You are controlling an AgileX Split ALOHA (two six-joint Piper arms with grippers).
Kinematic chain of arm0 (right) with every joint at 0, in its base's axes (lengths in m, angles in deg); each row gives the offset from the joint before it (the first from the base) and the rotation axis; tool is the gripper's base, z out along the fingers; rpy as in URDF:
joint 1: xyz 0 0 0.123 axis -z
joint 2: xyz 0 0 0 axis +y
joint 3: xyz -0.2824 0 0.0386 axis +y
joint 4: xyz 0.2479 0 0.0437 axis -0.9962 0 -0.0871
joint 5: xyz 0 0 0 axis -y
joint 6: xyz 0.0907 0 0.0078 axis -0.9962 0 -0.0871
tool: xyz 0 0 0 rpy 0 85 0
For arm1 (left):
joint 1: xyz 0 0 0.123 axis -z
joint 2: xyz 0 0 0 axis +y
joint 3: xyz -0.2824 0 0.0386 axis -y
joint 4: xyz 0.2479 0 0.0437 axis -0.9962 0 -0.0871
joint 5: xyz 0 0 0 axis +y
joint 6: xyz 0.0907 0 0.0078 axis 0.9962 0 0.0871
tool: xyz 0 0 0 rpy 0 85 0
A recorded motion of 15 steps. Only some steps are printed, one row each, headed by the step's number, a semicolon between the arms.
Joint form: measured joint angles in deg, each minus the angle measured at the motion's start. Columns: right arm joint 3, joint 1, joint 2, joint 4, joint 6, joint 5; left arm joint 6, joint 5, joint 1, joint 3, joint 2, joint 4.
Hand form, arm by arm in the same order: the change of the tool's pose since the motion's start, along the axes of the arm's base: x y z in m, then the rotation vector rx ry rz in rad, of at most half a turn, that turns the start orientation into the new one. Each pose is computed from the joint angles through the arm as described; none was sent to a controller.
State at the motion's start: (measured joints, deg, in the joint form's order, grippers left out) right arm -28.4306 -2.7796 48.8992 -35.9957 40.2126 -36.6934; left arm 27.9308 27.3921 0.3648 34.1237 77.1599 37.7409
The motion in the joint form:
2: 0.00 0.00 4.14 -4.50 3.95 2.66; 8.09 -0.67 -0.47 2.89 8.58 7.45
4: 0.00 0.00 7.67 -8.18 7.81 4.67; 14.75 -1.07 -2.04 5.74 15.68 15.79
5: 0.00 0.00 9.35 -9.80 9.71 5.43; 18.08 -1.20 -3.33 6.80 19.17 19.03
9: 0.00 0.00 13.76 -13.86 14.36 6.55; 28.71 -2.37 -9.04 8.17 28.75 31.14
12: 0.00 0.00 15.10 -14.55 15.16 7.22; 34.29 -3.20 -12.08 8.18 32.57 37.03
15: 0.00 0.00 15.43 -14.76 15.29 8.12; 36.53 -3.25 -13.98 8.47 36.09 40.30
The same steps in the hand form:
2: 0.0130 0.0018 -0.0070 0.0215 0.0122 -0.0042; 0.0238 -0.0015 -0.0208 -0.0295 0.0481 -0.0195
4: 0.0235 0.0028 -0.0141 0.0294 0.0236 -0.0038; 0.0454 0.0026 -0.0389 -0.0805 0.0765 0.0170
5: 0.0281 0.0033 -0.0180 0.0302 0.0313 -0.0013; 0.0537 0.0080 -0.0506 -0.0944 0.0954 0.0348
9: 0.0387 0.0049 -0.0294 0.0354 0.0649 0.0097; 0.0681 0.0360 -0.0900 -0.1460 0.1486 0.1599
12: 0.0420 0.0047 -0.0332 0.0327 0.0753 0.0055; 0.0692 0.0521 -0.1082 -0.1594 0.1666 0.2266
15: 0.0436 0.0039 -0.0339 0.0290 0.0699 -0.0052; 0.0688 0.0617 -0.1248 -0.1801 0.2019 0.2789

